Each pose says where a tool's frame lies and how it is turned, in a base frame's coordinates. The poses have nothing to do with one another.
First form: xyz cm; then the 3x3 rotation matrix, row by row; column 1 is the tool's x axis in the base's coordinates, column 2 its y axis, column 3 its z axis. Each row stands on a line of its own.
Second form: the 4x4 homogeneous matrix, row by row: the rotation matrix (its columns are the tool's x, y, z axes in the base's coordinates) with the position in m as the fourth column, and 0 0 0 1 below. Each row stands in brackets. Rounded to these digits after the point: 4 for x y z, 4 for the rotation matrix.
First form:
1:
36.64 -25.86 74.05
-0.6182 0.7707 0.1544
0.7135 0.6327 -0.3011
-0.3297 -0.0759 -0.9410
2:
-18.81 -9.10 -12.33
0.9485 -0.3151 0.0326
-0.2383 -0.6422 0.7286
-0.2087 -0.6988 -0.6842
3:
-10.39 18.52 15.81
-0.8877 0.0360 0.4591
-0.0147 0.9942 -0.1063
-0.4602 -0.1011 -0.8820
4:
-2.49 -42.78 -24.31
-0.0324 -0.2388 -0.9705
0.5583 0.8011 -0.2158
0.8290 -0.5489 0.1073
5:
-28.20 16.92 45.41
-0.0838 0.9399 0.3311
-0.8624 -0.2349 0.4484
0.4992 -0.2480 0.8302
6:
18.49 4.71 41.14
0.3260 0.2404 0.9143
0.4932 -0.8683 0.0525
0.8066 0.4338 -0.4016
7:
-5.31 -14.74 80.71
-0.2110 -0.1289 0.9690
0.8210 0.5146 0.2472
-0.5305 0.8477 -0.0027
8:
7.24 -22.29 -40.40
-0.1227 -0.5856 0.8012
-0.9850 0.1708 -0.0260
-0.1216 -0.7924 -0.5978
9:
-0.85 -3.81 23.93
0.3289 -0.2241 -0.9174
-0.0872 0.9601 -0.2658
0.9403 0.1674 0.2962
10:
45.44 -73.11 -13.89
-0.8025 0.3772 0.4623
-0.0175 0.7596 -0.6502
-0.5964 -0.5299 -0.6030
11:
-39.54 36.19 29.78
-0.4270 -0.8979 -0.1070
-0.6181 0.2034 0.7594
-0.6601 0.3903 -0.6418
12:
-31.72 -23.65 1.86
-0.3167 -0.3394 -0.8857
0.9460 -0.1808 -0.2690
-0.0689 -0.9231 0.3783
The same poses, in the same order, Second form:
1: [[-0.6182 0.7707 0.1544 0.3664], [0.7135 0.6327 -0.3011 -0.2586], [-0.3297 -0.0759 -0.9410 0.7405], [0 0 0 1]]
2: [[0.9485 -0.3151 0.0326 -0.1881], [-0.2383 -0.6422 0.7286 -0.0910], [-0.2087 -0.6988 -0.6842 -0.1233], [0 0 0 1]]
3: [[-0.8877 0.0360 0.4591 -0.1039], [-0.0147 0.9942 -0.1063 0.1852], [-0.4602 -0.1011 -0.8820 0.1581], [0 0 0 1]]
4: [[-0.0324 -0.2388 -0.9705 -0.0249], [0.5583 0.8011 -0.2158 -0.4278], [0.8290 -0.5489 0.1073 -0.2431], [0 0 0 1]]
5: [[-0.0838 0.9399 0.3311 -0.2820], [-0.8624 -0.2349 0.4484 0.1692], [0.4992 -0.2480 0.8302 0.4541], [0 0 0 1]]
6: [[0.3260 0.2404 0.9143 0.1849], [0.4932 -0.8683 0.0525 0.0471], [0.8066 0.4338 -0.4016 0.4114], [0 0 0 1]]
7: [[-0.2110 -0.1289 0.9690 -0.0531], [0.8210 0.5146 0.2472 -0.1474], [-0.5305 0.8477 -0.0027 0.8071], [0 0 0 1]]
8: [[-0.1227 -0.5856 0.8012 0.0724], [-0.9850 0.1708 -0.0260 -0.2229], [-0.1216 -0.7924 -0.5978 -0.4040], [0 0 0 1]]
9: [[0.3289 -0.2241 -0.9174 -0.0085], [-0.0872 0.9601 -0.2658 -0.0381], [0.9403 0.1674 0.2962 0.2393], [0 0 0 1]]
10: [[-0.8025 0.3772 0.4623 0.4544], [-0.0175 0.7596 -0.6502 -0.7311], [-0.5964 -0.5299 -0.6030 -0.1389], [0 0 0 1]]
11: [[-0.4270 -0.8979 -0.1070 -0.3954], [-0.6181 0.2034 0.7594 0.3619], [-0.6601 0.3903 -0.6418 0.2978], [0 0 0 1]]
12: [[-0.3167 -0.3394 -0.8857 -0.3172], [0.9460 -0.1808 -0.2690 -0.2365], [-0.0689 -0.9231 0.3783 0.0186], [0 0 0 1]]
